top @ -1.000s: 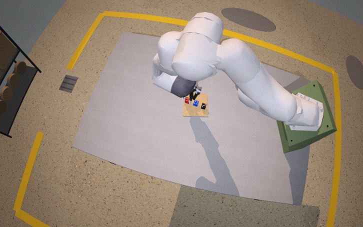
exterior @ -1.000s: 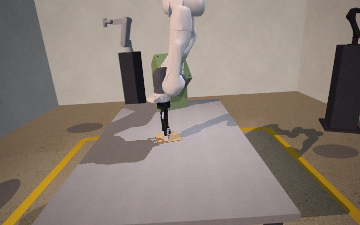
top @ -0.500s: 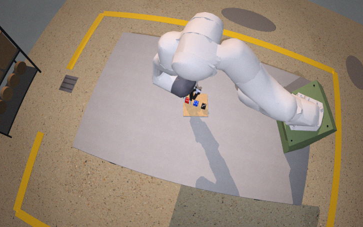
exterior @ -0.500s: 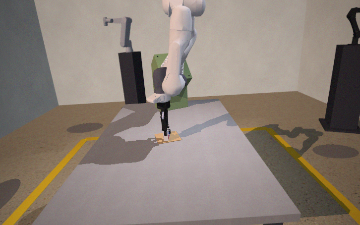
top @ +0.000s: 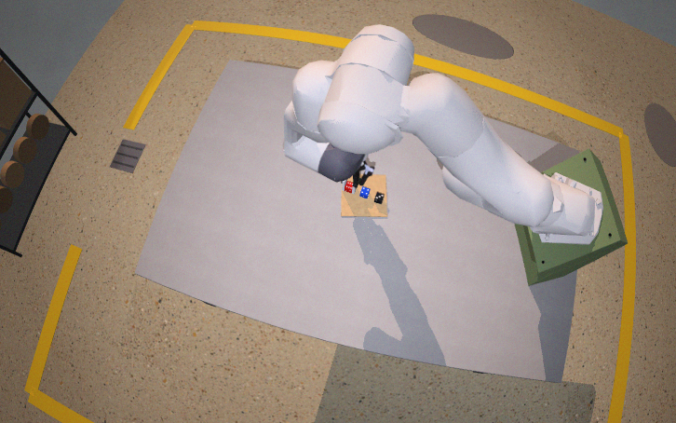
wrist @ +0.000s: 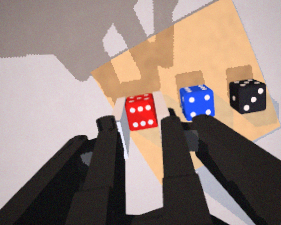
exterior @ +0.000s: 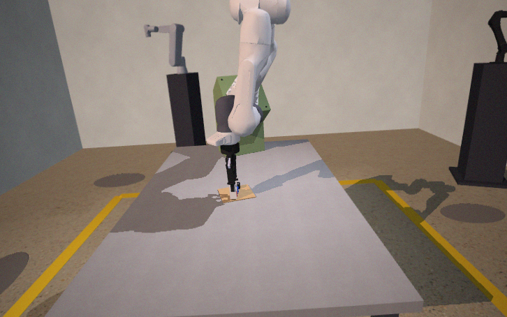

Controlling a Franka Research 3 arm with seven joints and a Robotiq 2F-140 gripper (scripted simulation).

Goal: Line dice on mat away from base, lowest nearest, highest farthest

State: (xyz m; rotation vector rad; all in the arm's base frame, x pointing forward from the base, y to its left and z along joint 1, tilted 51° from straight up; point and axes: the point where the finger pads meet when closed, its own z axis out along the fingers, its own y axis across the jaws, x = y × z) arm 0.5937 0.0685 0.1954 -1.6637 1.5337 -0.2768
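The red die is 20 mm below my hand. From my hand the other things lie so: tan mat (50 mm behind, 10 mm to the right, 40 mm below); black die (90 mm behind, 30 mm to the right, 20 mm below); blue die (50 mm behind, 10 mm to the right, 20 mm below).
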